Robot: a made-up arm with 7 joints.
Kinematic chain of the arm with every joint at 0, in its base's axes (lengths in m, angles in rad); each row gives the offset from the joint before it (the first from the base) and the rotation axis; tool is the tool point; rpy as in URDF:
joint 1: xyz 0 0 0.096 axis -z
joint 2: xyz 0 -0.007 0.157 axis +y
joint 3: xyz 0 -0.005 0.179 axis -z
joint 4: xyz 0 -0.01 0.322 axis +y
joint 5: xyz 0 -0.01 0.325 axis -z
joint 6: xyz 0 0 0.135 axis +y
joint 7: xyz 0 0 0.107 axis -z
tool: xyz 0 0 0 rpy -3.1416 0 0
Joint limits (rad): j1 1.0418..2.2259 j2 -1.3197..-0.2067 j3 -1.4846..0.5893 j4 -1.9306..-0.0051 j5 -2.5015..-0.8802 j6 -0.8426..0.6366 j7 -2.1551..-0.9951
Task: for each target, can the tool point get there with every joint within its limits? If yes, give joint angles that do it. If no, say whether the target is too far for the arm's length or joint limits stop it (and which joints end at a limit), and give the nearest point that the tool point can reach.
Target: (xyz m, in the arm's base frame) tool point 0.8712 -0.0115 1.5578
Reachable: no: too far | nearest point 0.4102 0.2153 1.1391 | short by 0.663 m
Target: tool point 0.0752 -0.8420 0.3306
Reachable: no: joint limits stop it (at a limit: joint 1, joint 2, joint 3, joint 4, joint 6) | nearest point -0.4378 -0.2437 0.5334 | short by 0.814 m
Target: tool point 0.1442 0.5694 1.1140
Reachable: yes | joints 1.8021 -0.3947 0.0684 -0.3454 -2.2833 0.3440 -2.0193
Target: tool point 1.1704 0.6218 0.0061
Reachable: no: too far | nearest point 0.7503 0.5736 0.1204 | short by 0.438 m
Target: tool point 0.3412 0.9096 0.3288
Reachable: yes | joints 2.0125 -1.0765 -0.2416 -0.8248 -1.2736 0.4832 -1.7037
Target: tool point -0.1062 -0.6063 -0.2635
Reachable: no: joint limits stop it (at a limit: joint 1, joint 2, joint 4, joint 5, joint 6) | nearest point -0.4836 0.1103 -0.0192 | short by 0.846 m
